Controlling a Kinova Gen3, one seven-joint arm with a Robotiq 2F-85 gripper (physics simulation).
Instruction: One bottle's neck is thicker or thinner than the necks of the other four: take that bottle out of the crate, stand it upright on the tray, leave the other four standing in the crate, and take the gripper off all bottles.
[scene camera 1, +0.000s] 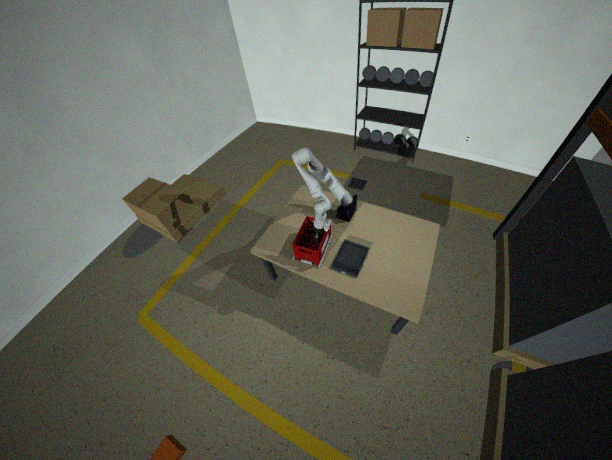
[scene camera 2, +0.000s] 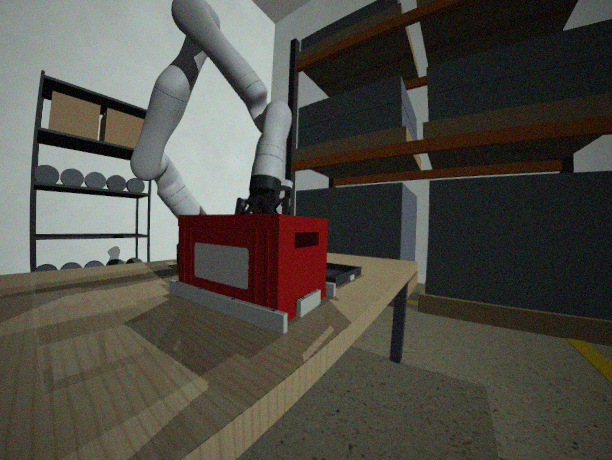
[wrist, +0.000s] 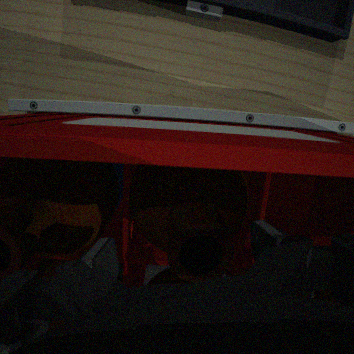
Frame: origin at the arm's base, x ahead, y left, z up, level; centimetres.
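Seen in the pictures: gripper, fingertip midpoint: (scene camera 1: 316, 237) (wrist: 183, 245); arm's base at its link origin: (scene camera 1: 348, 202).
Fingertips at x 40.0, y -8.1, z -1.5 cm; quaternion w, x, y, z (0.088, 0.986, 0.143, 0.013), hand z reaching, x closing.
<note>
Offsets run from my fingertips to a thing's middle. "spot": to the spot under its first point. Level surfaces: height alone.
The red crate @(dz -3.1, dx +1.1, dy -2.7 cm) (scene camera 1: 306, 256) (scene camera 2: 302, 270) (wrist: 200, 157) stands on the table. In the dark wrist view, a bottle @(dz -3.3, dx +0.0, dy +2.1 cm) (wrist: 200, 254) stands in a middle compartment beside the near wall, its round mouth facing up. Part of another bottle @(spot: dz +4.4, dx -7.5, dy +0.7 cm) (wrist: 5, 254) shows at the left edge. The other bottles are hidden or too dark to tell; neck widths cannot be compared. My gripper (scene camera 1: 318, 234) (scene camera 2: 265, 209) (wrist: 183, 245) is open, pointing down into the crate, with its fingertips apart on either side of the middle bottle's mouth. The black tray @(dz -10.6, dx -0.7, dy +25.8 cm) (scene camera 1: 351, 257) (scene camera 2: 345, 274) (wrist: 300, 16) lies flat beside the crate and holds no bottle.
Thin red dividers @(dz -6.8, dx -3.8, dy +1.2 cm) (wrist: 126, 225) separate the compartments, and the crate walls rise around my fingers. Light grey rails (scene camera 2: 227, 306) (wrist: 195, 113) run along the crate's foot. The wooden table @(dz -11.9 cm) (scene camera 1: 395, 240) (scene camera 2: 125, 400) has an open front edge. A shelf unit (scene camera 1: 400, 87) stands behind.
</note>
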